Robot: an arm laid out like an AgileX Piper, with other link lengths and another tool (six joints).
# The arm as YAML. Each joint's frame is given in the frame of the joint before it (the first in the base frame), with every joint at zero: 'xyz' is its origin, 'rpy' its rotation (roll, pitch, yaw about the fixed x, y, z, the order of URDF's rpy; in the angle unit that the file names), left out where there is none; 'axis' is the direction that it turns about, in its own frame. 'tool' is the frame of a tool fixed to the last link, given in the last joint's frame.
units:
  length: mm
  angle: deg
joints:
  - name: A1
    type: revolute
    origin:
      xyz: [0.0, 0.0, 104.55]
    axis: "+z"
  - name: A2
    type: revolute
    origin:
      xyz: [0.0, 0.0, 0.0]
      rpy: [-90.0, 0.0, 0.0]
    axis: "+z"
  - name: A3
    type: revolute
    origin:
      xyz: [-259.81, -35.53, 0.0]
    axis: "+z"
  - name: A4
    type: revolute
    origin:
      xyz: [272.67, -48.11, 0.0]
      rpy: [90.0, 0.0, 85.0]
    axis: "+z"
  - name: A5
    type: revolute
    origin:
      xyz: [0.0, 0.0, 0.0]
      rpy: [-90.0, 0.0, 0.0]
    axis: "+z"
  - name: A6
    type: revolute
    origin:
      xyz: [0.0, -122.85, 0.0]
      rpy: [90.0, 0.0, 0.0]
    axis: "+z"
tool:
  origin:
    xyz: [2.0, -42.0, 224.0]
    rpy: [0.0, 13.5, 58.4]
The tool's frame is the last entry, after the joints.
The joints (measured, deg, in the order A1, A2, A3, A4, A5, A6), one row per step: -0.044, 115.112, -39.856, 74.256, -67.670, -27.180; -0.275, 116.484, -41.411, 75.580, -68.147, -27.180; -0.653, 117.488, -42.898, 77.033, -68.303, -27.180; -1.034, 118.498, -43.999, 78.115, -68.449, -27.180; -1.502, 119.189, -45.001, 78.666, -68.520, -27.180; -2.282, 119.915, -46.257, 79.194, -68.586, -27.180; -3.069, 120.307, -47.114, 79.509, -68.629, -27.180; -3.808, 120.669, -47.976, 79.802, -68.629, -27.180; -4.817, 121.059, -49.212, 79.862, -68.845, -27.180; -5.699, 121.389, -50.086, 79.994, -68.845, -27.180; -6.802, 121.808, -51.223, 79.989, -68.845, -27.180; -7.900, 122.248, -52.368, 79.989, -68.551, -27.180; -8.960, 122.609, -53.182, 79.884, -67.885, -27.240; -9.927, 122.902, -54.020, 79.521, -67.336, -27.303; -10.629, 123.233, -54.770, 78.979, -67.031, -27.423
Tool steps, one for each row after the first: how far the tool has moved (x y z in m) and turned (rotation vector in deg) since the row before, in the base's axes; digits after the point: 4 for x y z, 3 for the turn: -0.0028, -0.0034, -0.0027, 0.015, -0.307, -1.633; -0.0036, -0.0036, -0.0030, 0.354, -0.523, -1.794; -0.0040, -0.0031, -0.0038, 0.243, -0.126, -1.445; -0.0015, -0.0032, -0.0016, 0.122, -0.328, -1.008; -0.0018, -0.0050, -0.0010, 0.111, -0.547, -1.296; -0.0024, -0.0049, 0.0000, 0.054, -0.476, -1.095; -0.0018, -0.0045, 0.0000, 0.080, -0.506, -1.011; -0.0007, -0.0066, 0.0027, -0.239, -0.869, -1.146; -0.0019, -0.0054, 0.0006, 0.002, -0.547, -1.003; -0.0014, -0.0069, 0.0013, -0.080, -0.714, -1.098; -0.0009, -0.0065, -0.0004, 0.177, -0.682, -0.977; -0.0011, -0.0055, -0.0027, 0.482, -0.356, -0.668; 0.0008, -0.0054, -0.0008, 0.240, -0.435, -0.388; 0.0023, -0.0044, 0.0004, -0.056, -0.247, -0.051
